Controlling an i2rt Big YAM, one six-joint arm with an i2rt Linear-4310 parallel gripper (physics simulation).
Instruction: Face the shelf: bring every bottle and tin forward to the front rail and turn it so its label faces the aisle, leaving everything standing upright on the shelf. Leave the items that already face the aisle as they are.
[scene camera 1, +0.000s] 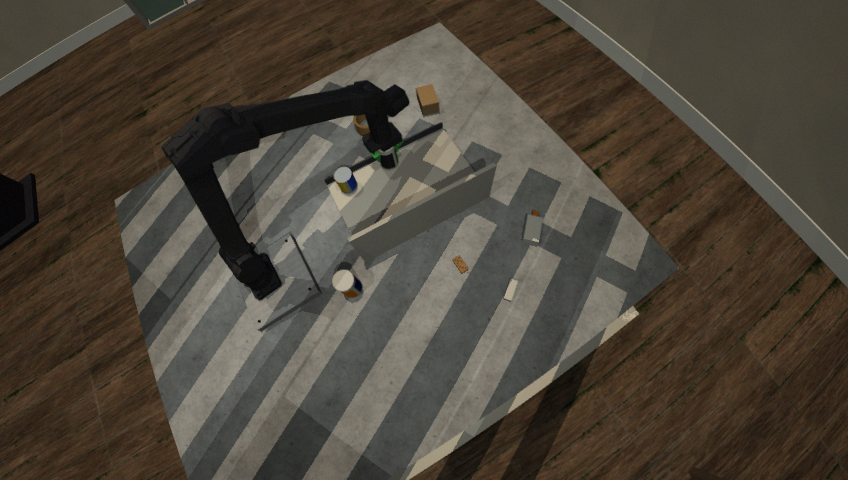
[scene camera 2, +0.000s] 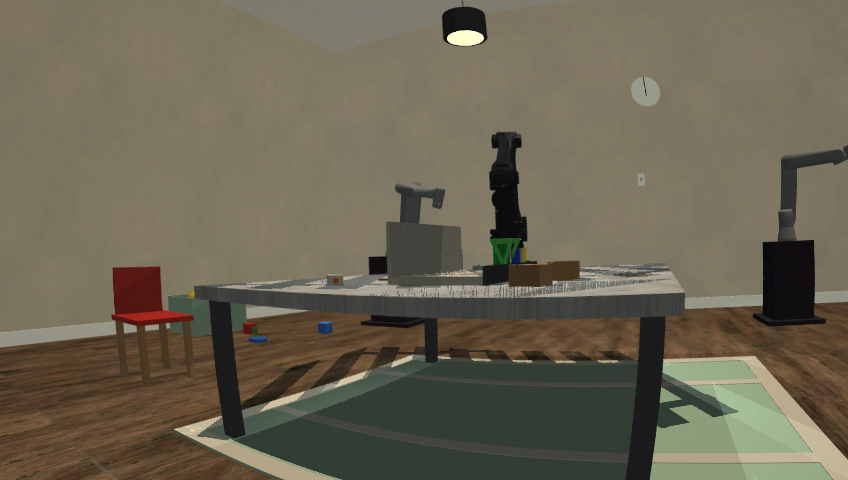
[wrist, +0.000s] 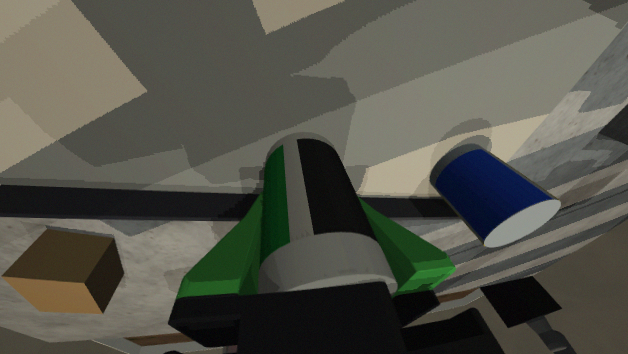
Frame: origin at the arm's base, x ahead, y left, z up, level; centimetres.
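Seen in the pictures: gripper, fingertip midpoint: (scene camera 2: 506, 263) (wrist: 306, 196); arm's base, origin of the base link: (scene camera 1: 262, 276).
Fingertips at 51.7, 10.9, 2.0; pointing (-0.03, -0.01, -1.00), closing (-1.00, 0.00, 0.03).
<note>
Pixels of each thing's top centre, then the offset from my fingertips to it, as dx, dy, dz. "pt": a spot on its surface instead.
- black bottle, middle of its top: (wrist: 329, 306) (scene camera 1: 384, 144) +0.0, -1.0, +7.4
- dark front rail, surface spot: (wrist: 125, 203) (scene camera 2: 496, 269) (scene camera 1: 418, 136) pt +12.9, +1.0, -1.1
- yellow tin, middle of its top: (wrist: 520, 226) (scene camera 1: 342, 174) (scene camera 2: 517, 248) -15.1, -0.3, +4.5
- blue tin, middle of its top: (scene camera 1: 342, 280) -30.9, -28.9, +5.1
- tan box, middle of its top: (wrist: 59, 298) (scene camera 2: 530, 264) (scene camera 1: 427, 94) +25.0, +13.4, +0.2
- brown ring, middle of its top: (scene camera 2: 563, 261) (scene camera 1: 366, 117) +3.1, +18.1, +0.2
- grey box, middle of its top: (scene camera 2: 334, 275) (scene camera 1: 533, 224) +22.4, -44.7, -2.0
- orange-brown piece, middle of its top: (scene camera 1: 460, 264) -1.7, -41.1, -4.0
- white block, middle of its top: (scene camera 1: 511, 289) +5.2, -55.3, -3.6
My gripper (scene camera 1: 387, 154) (scene camera 2: 504, 259) (wrist: 306, 196) is shut on a green and black bottle (scene camera 1: 389, 161) (wrist: 327, 182) with a grey stripe and grey cap. The bottle is upright at the dark front rail (scene camera 1: 416, 137) (scene camera 2: 495, 274) (wrist: 125, 203); I cannot tell if its base touches the shelf. A blue and yellow tin (scene camera 1: 346, 182) (scene camera 2: 515, 256) (wrist: 492, 192) stands upright near the rail's other end; its blue side shows in the wrist view. The shelf has a tall grey back panel (scene camera 1: 428, 215) (scene camera 2: 416, 252). A white-topped orange and blue tin (scene camera 1: 348, 284) stands off the shelf, near the arm's base.
A tan box (scene camera 1: 427, 99) (scene camera 2: 529, 275) (wrist: 60, 255) lies outside the rail. A brown ring (scene camera 1: 357, 126) is beside the gripper, outside the rail. Behind the back panel are a grey box (scene camera 1: 532, 228) (scene camera 2: 331, 280), an orange-brown piece (scene camera 1: 460, 264) and a white block (scene camera 1: 510, 289).
</note>
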